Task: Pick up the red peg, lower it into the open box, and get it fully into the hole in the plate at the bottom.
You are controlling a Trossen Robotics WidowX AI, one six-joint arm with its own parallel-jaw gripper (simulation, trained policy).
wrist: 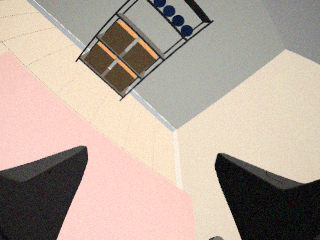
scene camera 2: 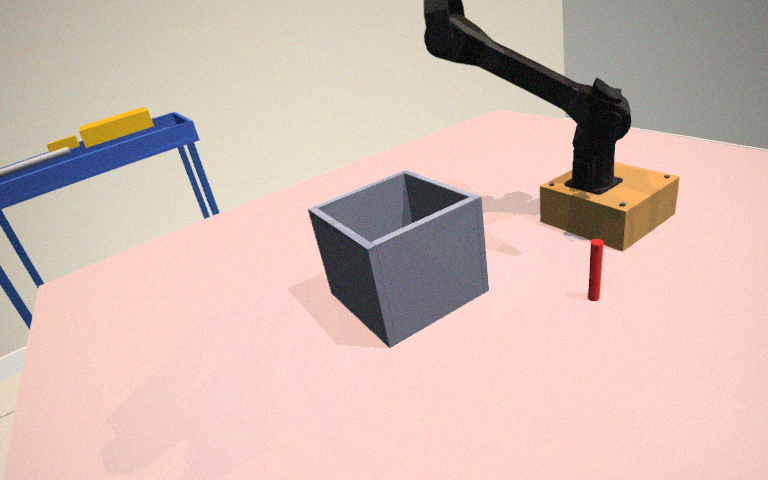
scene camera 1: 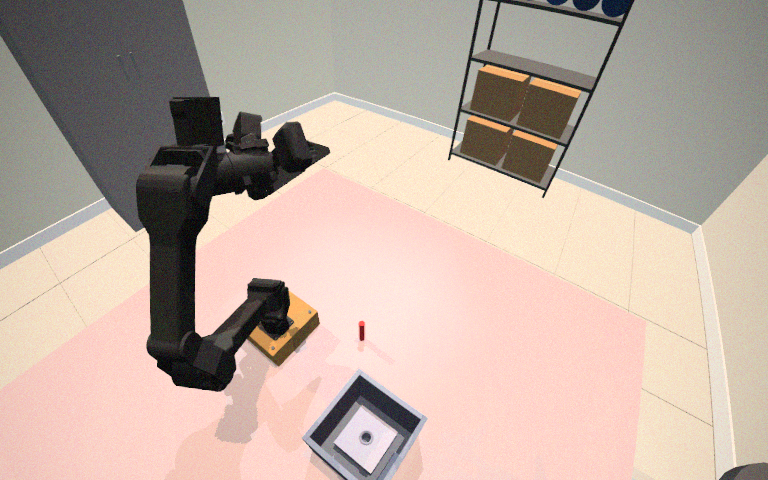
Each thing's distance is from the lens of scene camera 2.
red peg (scene camera 2: 596,253): 56 cm
grey box (scene camera 2: 400,253): 50 cm
The marked spots on the red peg and the grey box are 23 cm apart.
